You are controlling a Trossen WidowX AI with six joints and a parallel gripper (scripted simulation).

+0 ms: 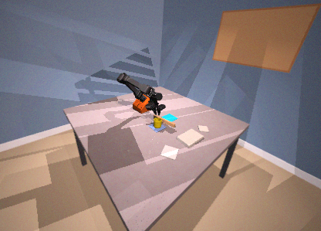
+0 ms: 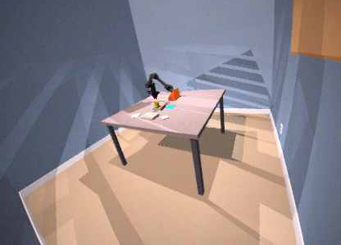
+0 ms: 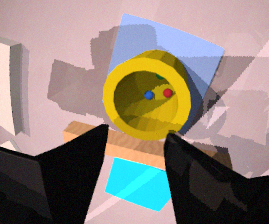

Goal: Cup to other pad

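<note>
My gripper tip is now 8 cm above the yellow cup. Also, from my gripper tip: wooden bar (2 cm behind, 9 cm to the left, 11 cm below); light blue pad (12 cm below); cyan pad (5 cm behind, 19 cm to the left, 12 cm below).
</note>
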